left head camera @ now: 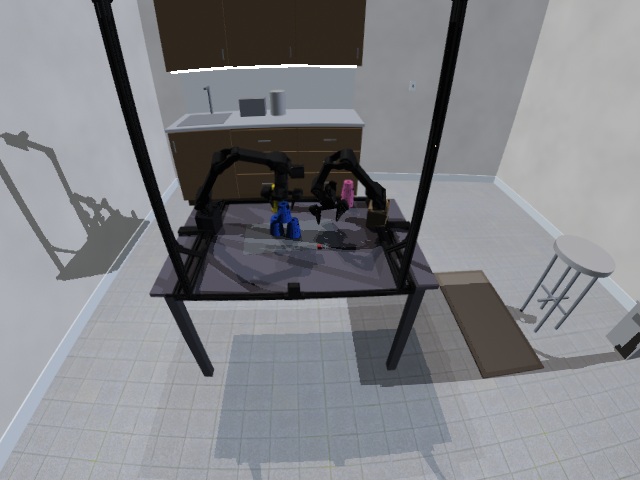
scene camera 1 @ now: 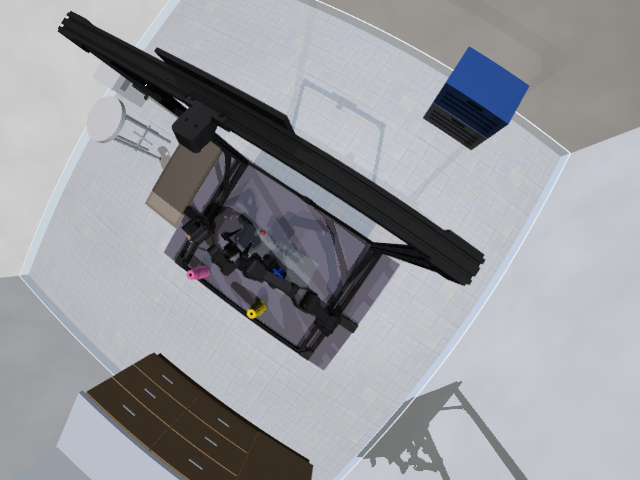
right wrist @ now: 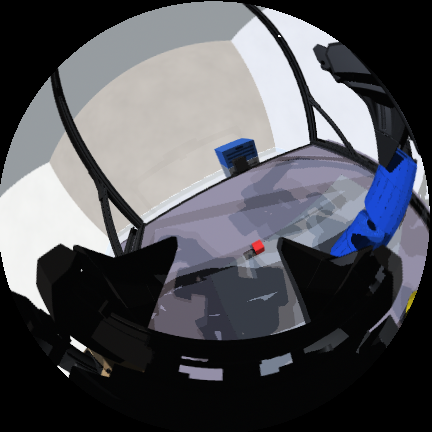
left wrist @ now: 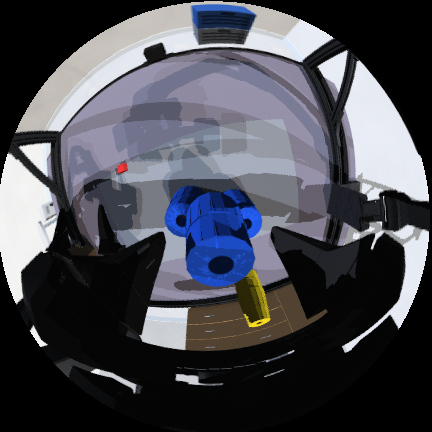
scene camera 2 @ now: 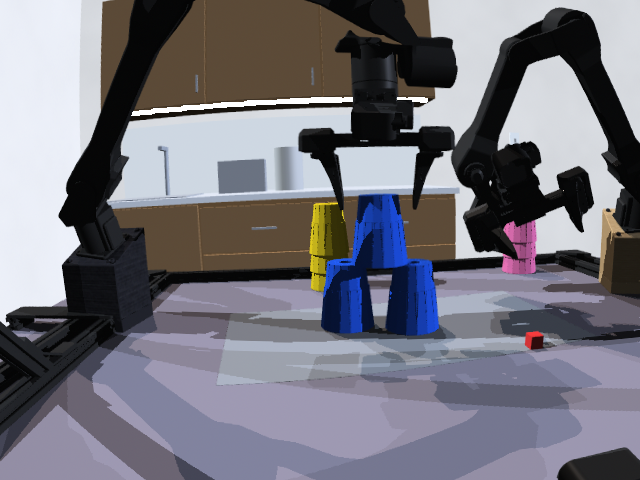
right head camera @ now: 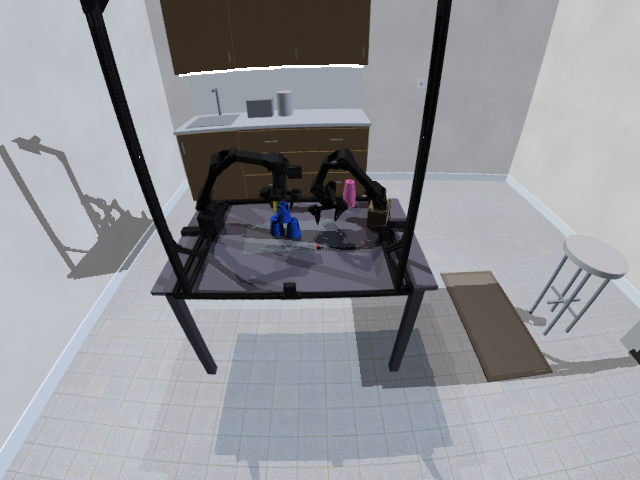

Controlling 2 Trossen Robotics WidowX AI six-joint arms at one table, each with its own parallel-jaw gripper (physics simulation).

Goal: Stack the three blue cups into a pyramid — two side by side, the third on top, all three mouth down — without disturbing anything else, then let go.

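Places are measured from the left arm's base along level axes (x ahead, y left, z up), in metres.
Pixels of known places: left gripper, fingertip midpoint: [left head camera: 282, 208] [left wrist: 219, 234] [scene camera 2: 378, 209] [right head camera: 281, 208]; right gripper, fingertip midpoint: [left head camera: 327, 222] [scene camera 1: 246, 235] [right wrist: 228, 242] [left wrist: 79, 206] [scene camera 2: 549, 242] [right head camera: 326, 222]; left arm's base at its link origin: [left head camera: 206, 209] [scene camera 1: 327, 323] [left wrist: 364, 211] [scene camera 2: 103, 245] [right head camera: 208, 210]; right arm's base at its link origin: [left head camera: 379, 205] [scene camera 2: 634, 222] [right head camera: 379, 204].
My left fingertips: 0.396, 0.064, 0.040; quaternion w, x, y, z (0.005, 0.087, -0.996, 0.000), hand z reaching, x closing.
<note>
Ahead of a thing's pixels: the offset from my left fingertips to its top centre, as dx, dy, dz.
Two blue cups stand mouth down side by side, a small gap between them: one on the left [scene camera 2: 346, 304] [left head camera: 276, 227] and one on the right [scene camera 2: 412, 304] [left head camera: 294, 228] in scene camera 2. The third blue cup {+0.000, +0.011, +0.018} [scene camera 2: 381, 235] [left head camera: 283, 212] [right head camera: 283, 212] rests upright, mouth down, across both their tops. My left gripper [scene camera 2: 378, 206] [left wrist: 219, 234] is open, its fingertips apart from the top cup on either side of its upper part. My right gripper [scene camera 2: 548, 243] [right wrist: 228, 242] is open and empty, above the table to the right of the cups in scene camera 2.
A yellow cup stack {-0.132, +0.219, -0.006} [scene camera 2: 328, 232] [left wrist: 253, 300] [scene camera 1: 256, 308] stands behind the blue cups. A pink cup stack [scene camera 2: 520, 248] [scene camera 1: 198, 272] stands behind my right gripper. A red cube {+0.195, -0.042, -0.141} [scene camera 2: 534, 340] [right wrist: 258, 247] lies to the right. A pale translucent sheet [scene camera 2: 248, 361] lies under the pyramid.
</note>
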